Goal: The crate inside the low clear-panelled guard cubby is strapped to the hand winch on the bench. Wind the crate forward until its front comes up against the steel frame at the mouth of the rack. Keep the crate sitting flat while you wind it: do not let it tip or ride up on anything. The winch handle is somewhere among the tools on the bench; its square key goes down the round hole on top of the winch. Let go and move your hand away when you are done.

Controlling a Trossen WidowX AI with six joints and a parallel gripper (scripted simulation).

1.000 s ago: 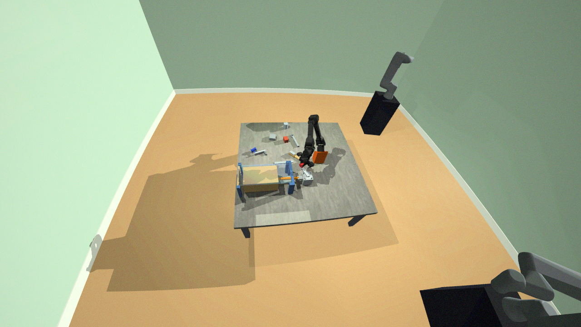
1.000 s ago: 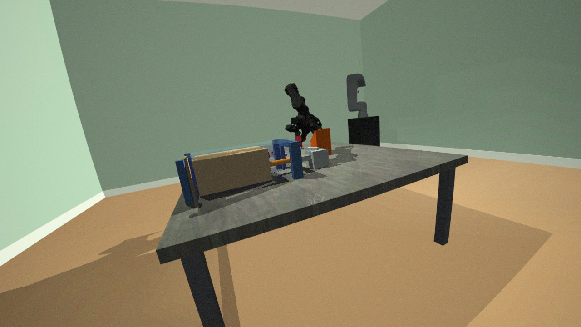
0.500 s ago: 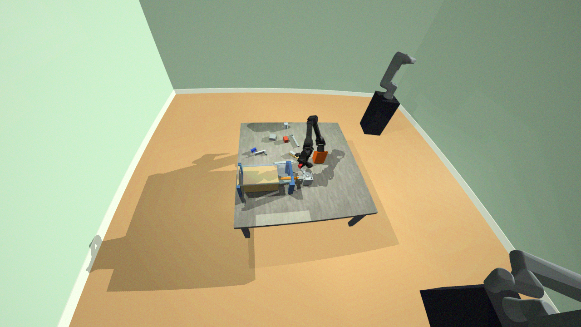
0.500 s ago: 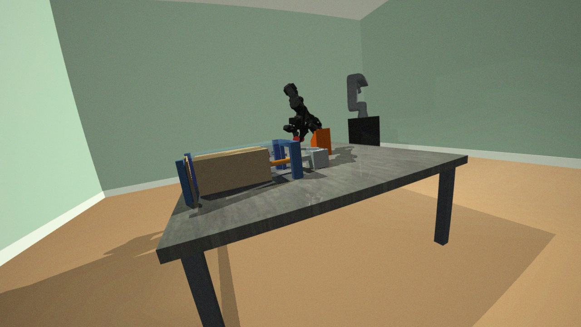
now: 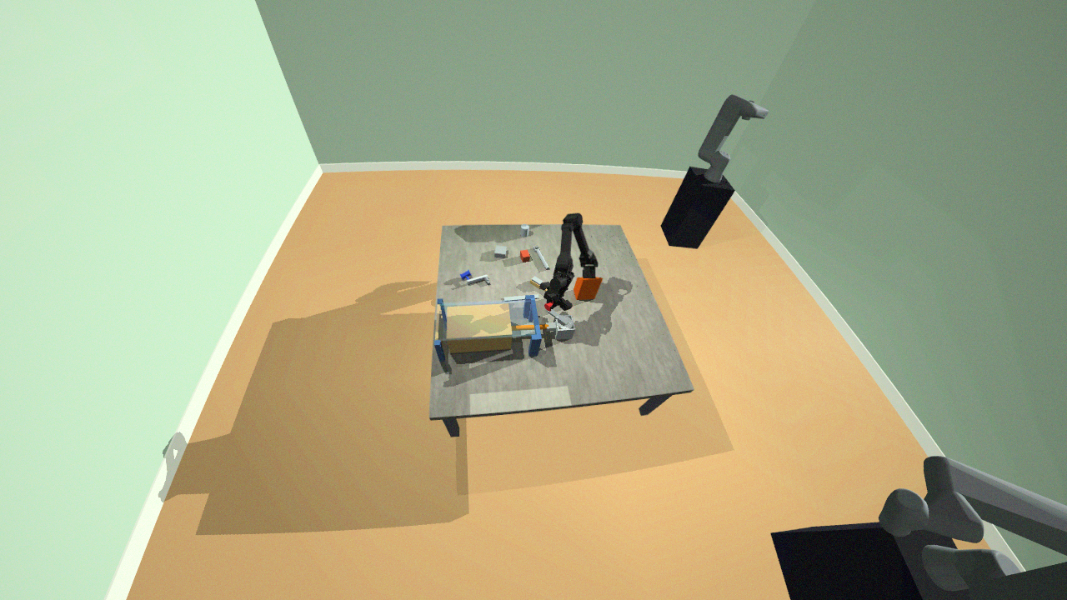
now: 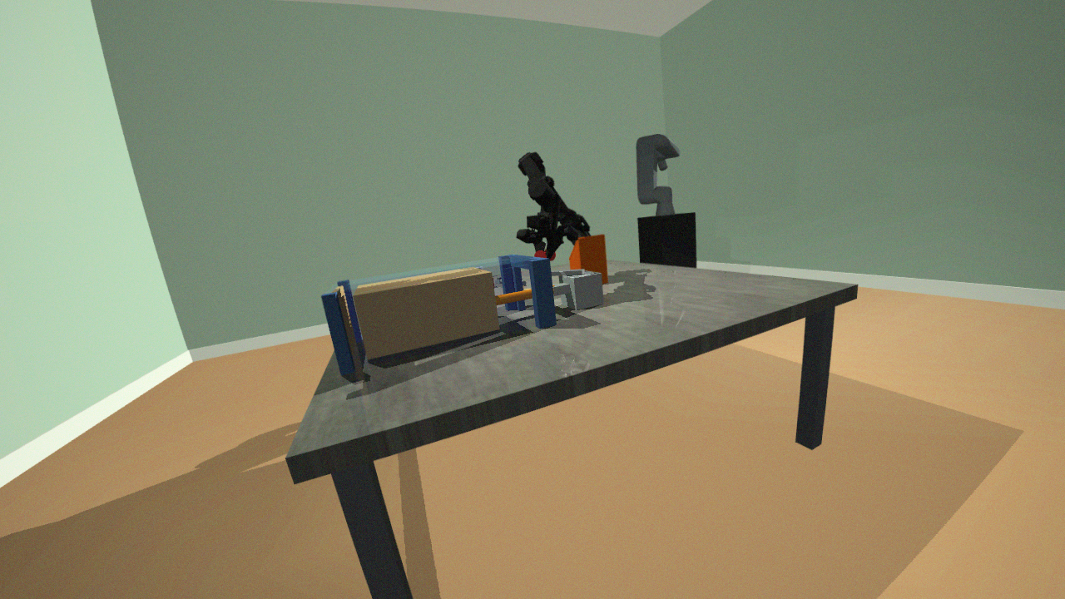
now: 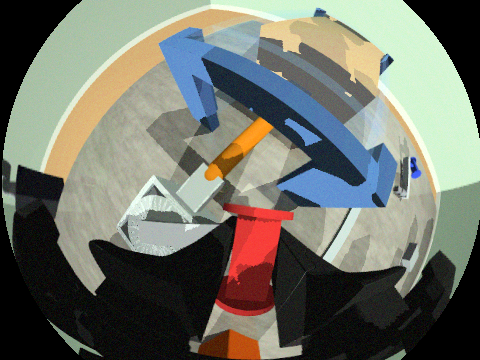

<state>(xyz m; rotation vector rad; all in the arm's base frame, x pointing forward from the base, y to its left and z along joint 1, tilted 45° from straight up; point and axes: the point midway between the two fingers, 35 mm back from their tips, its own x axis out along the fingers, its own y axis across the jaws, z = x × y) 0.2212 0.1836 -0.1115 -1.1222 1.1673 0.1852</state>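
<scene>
Right now the grey winch is 10 cm behind my gripper tip, 4 cm to the left of it and 10 cm below it. Round my gripper tip: tan-handled tool (1 cm ahead, 25 cm to the right, 11 cm below); red knob (1 cm behind, 1 cm to the right); grey bar (13 cm ahead, 16 cm to the right, 13 cm below).
</scene>
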